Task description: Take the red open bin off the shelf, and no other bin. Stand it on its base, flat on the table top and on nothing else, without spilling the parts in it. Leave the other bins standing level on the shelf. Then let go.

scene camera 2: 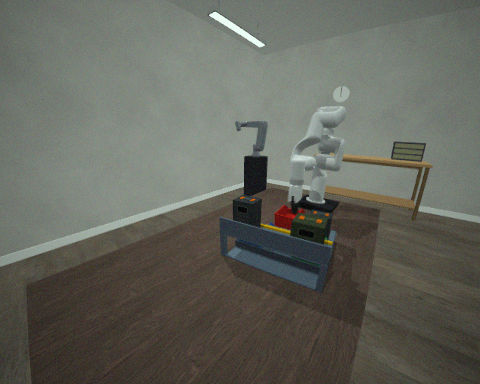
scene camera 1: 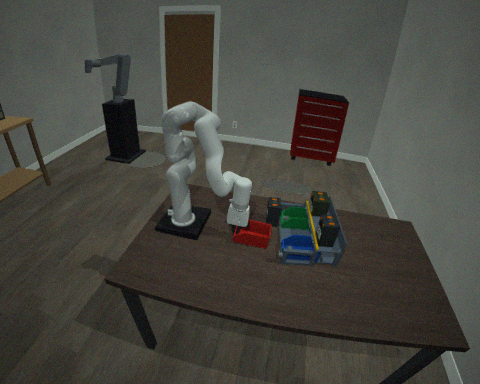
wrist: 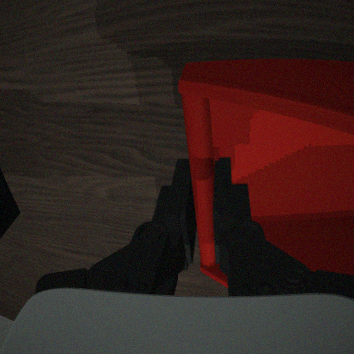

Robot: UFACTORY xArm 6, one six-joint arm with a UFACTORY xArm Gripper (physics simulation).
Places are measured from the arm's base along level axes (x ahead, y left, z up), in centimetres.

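Pixels of known places: gripper, fingertip midpoint: (scene camera 2: 294, 212) (scene camera 1: 235, 233) (wrist: 205, 182); arm's base, link origin: (scene camera 2: 315, 200) (scene camera 1: 183, 219).
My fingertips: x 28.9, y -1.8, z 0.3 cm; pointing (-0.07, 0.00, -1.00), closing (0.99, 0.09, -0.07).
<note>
For each thing: its middle in the pictures, then the offset to it from my fingertips. Level surfaces: height alone.
- red open bin, body centre: (scene camera 1: 252, 233) (scene camera 2: 290, 215) dy +1.2, dx +8.1, dz +1.2 cm
- green bin, body centre: (scene camera 1: 297, 218) dy +20.6, dx +29.4, dz +1.0 cm
- blue bin, body centre: (scene camera 1: 300, 248) dy -2.4, dx +32.5, dz +1.0 cm
- yellow bar, body centre: (scene camera 2: 279, 230) (scene camera 1: 311, 223) dy +10.3, dx +36.2, dz +7.4 cm
- green case, body centre: (scene camera 2: 308, 233) (scene camera 1: 319, 203) dy +22.2, dx +39.0, dz +11.6 cm
- dark case, body centre: (scene camera 2: 247, 213) (scene camera 1: 327, 230) dy -0.6, dx +42.4, dz +13.0 cm
- table, surface height: dz -3.3 cm
The red open bin (scene camera 1: 253, 234) (scene camera 2: 283, 217) (wrist: 300, 175) is off the shelf, between the arm's base and the shelf, and looks roughly level. It is low over the table top; whether its base touches is hard to tell. No loose parts can be made out in it. My gripper (scene camera 1: 235, 229) (scene camera 2: 294, 206) (wrist: 205, 182) points down and is shut on the bar at the bin's near end, one finger on each side. The green bin (scene camera 1: 295, 218) and the blue bin (scene camera 1: 298, 243) sit on the grey-blue shelf (scene camera 1: 341, 234) (scene camera 2: 275, 243) and look level.
A yellow bar (scene camera 1: 312, 225) crosses the shelf. A dark case (scene camera 1: 273, 212) (scene camera 2: 325, 218) stands at the shelf's front side. A green case (scene camera 1: 320, 204) (scene camera 2: 310, 228) and another dark case (scene camera 1: 328, 231) (scene camera 2: 247, 211) stand toward its back. The arm's black base plate (scene camera 1: 200, 221) is on the table (scene camera 1: 225, 290).
</note>
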